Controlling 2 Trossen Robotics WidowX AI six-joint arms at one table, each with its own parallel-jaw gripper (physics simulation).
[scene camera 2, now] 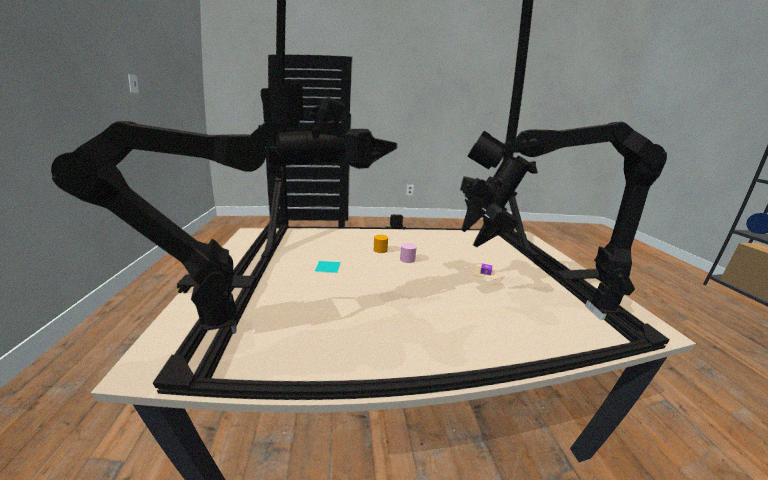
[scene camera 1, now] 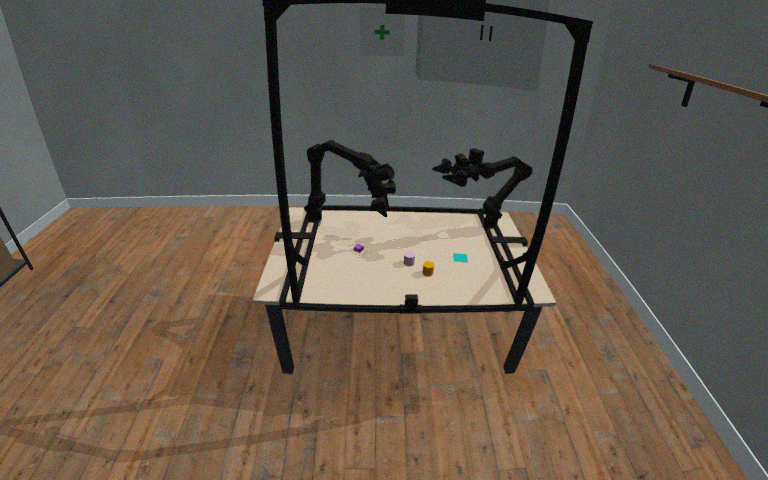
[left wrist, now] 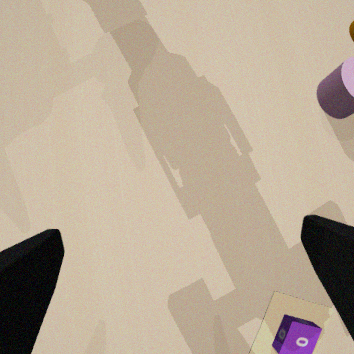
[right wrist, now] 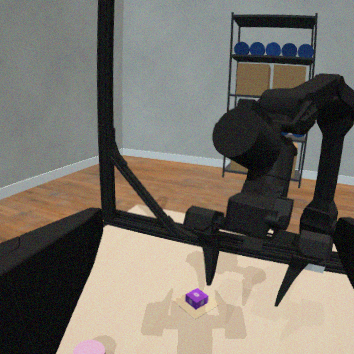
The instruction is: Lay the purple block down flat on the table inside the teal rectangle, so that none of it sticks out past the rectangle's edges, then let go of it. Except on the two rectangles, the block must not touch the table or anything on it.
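Places are measured from the left arm's base along level axes (x down, y left, z ahead), in millimetres.
Pixels of known places: left gripper, fingertip midpoint: (scene camera 2: 468,238) (scene camera 1: 387,212) (left wrist: 183,235) (right wrist: 240,295); right gripper, fingertip midpoint: (scene camera 2: 385,144) (scene camera 1: 437,172) (right wrist: 222,225); left arm's base at its link origin: (scene camera 2: 604,305) (scene camera 1: 314,219); right arm's base at its link origin: (scene camera 2: 218,318) (scene camera 1: 490,225).
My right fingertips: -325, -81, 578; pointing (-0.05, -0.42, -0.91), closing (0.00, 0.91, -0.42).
Ahead of a thing's pixels: the offset from my right fingertips to its top centre, as dx, dy, dz. "spot": to the spot under its first point.
The small purple block @(+324, -128, -322) (scene camera 1: 358,247) (scene camera 2: 486,269) (left wrist: 300,339) (right wrist: 197,298), with pale round marks, lies on the pale yellow rectangle @(spot: +343, -124, -293) (left wrist: 287,304) (right wrist: 196,313). The flat teal rectangle @(spot: +343, -139, +135) (scene camera 1: 460,258) (scene camera 2: 327,266) lies bare at the right of the table in scene camera 1. My left gripper (scene camera 2: 470,236) (left wrist: 183,235) (right wrist: 240,295) is open and empty, pointing down above the table; in its wrist view the block shows at the lower right, partly cut off. My right gripper (scene camera 1: 439,173) is open and empty, level and high above the table.
A pink cylinder @(+298, -198, -95) (scene camera 1: 408,258) (scene camera 2: 407,253) (left wrist: 336,95) (right wrist: 89,347) and an orange cylinder @(+299, -260, -14) (scene camera 1: 428,268) (scene camera 2: 380,243) (left wrist: 352,31) stand between the two rectangles. A black frame with tall posts surrounds the table.
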